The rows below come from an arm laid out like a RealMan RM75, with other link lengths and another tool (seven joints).
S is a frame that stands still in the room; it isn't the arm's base.
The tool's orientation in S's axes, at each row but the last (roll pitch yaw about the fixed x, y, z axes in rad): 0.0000 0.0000 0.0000; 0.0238 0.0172 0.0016; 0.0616 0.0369 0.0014; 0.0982 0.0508 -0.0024; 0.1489 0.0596 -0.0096
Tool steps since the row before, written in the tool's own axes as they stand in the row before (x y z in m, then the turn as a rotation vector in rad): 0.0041 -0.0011 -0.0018 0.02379 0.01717 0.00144; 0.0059 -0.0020 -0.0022 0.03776 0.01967 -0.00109; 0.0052 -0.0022 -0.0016 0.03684 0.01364 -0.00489; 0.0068 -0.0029 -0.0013 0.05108 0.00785 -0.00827; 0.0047 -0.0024 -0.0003 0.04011 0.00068 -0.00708
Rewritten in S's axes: 0.0041 -0.0011 -0.0018 0.02379 0.01717 0.00144; 0.0059 -0.0019 -0.0023 0.03771 0.01975 -0.00127; 0.0051 -0.0021 -0.0019 0.03665 0.01397 -0.00540; 0.0067 -0.0028 -0.0019 0.05066 0.00850 -0.01004; 0.0046 -0.0024 -0.0009 0.03964 0.00134 -0.00928
